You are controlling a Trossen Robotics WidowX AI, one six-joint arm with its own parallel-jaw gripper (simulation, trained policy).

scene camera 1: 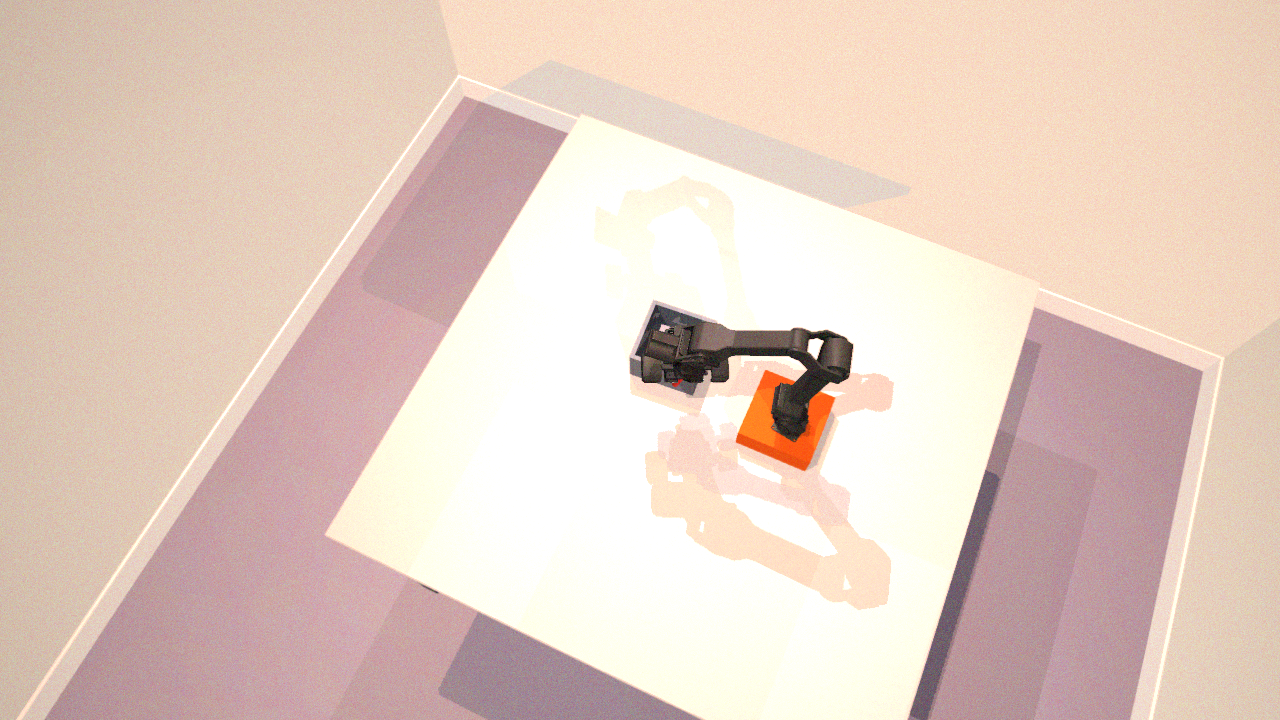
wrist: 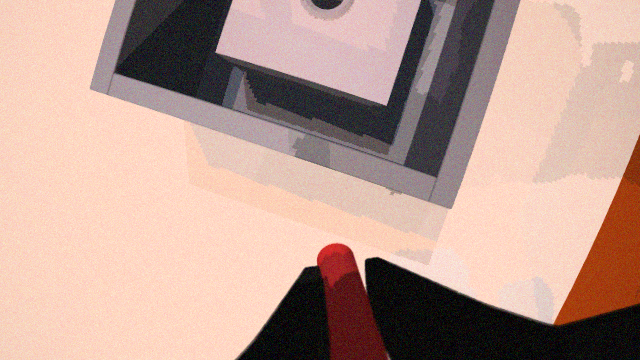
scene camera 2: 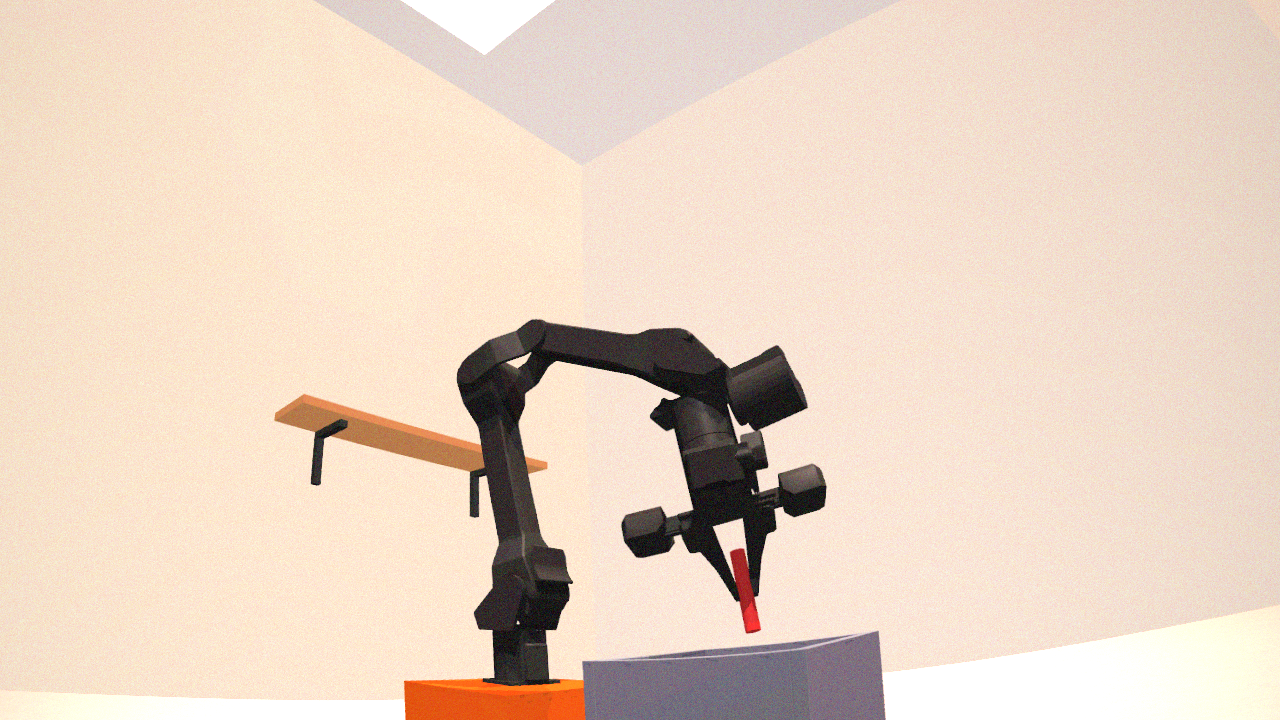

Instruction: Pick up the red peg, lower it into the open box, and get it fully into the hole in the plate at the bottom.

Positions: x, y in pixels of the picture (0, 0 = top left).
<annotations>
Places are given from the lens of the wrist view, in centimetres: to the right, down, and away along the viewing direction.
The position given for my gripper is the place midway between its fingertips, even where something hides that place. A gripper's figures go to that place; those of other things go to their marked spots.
my gripper [wrist: 342, 276]: 1, 3, 11
grey box [wrist: 420, 144]: 5, -2, 20
pale plate [wrist: 354, 59]: 2, -6, 18
</annotations>
